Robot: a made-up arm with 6 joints. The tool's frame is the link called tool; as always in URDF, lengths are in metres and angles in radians.
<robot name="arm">
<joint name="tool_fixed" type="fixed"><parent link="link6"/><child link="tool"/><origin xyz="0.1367 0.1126 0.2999" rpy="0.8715 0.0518 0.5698"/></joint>
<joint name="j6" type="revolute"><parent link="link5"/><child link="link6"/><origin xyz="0.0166 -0.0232 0.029" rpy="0 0 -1.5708"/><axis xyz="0 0 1"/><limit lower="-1.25" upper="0.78"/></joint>
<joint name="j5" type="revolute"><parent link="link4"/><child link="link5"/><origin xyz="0.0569 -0.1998 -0.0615" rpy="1.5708 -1.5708 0"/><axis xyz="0 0 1"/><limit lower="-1.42" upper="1.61"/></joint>
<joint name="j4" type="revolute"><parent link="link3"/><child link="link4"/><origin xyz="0.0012 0.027 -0.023" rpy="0.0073 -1.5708 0"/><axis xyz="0 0 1"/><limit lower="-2.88" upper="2.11"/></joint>
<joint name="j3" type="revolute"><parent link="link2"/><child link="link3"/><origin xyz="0.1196 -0.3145 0.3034" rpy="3.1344 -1.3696 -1.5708"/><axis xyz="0 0 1"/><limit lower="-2.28" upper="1.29"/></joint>
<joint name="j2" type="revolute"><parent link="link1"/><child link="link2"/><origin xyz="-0.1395 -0.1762 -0.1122" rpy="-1.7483 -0.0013 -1.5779"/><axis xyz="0 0 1"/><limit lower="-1.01" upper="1.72"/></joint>
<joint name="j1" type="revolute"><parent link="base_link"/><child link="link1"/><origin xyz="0.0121 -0.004 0.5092" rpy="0.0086 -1.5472 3.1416"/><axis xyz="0 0 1"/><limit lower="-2.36" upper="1.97"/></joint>
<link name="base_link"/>
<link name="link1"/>
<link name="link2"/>
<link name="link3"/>
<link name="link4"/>
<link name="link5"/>
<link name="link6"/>
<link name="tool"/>
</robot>
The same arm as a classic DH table. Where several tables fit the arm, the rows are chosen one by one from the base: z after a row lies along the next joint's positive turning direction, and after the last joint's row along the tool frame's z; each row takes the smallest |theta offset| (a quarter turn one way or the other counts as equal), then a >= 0, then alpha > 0; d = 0 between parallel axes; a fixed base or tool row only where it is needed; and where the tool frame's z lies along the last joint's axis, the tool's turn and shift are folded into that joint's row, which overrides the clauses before.
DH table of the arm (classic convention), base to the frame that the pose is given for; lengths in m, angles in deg. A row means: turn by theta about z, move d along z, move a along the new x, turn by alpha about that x. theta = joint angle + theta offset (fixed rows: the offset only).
base (fixed): d 0.5089; theta offset -89.51; a 0.0041; alpha -88.65
j1: d -0.1249; theta offset -0.43; a -0.1772; alpha 100.17
j2: d 0.2269; theta offset -0.5; a -0.1219; alpha -101.53
j3: d 0.2971; theta offset 0.33; a 0.027; alpha -90
j4: d -0.0629; theta offset -90; a 0.0569; alpha 90
j5: d 0; theta offset 35.59; a 0.0285; alpha 0
j6: d 0.54; theta offset -0.45; a 0.1766; alpha 50
tool (fixed): d -0.0175; theta offset -3.87; a 0; alpha 0
Joint limits (deg, base to tool): -135.22..112.87 -57.87..98.55 -130.63..73.91 -165.01..120.89 -81.36..92.25 -71.62..44.69

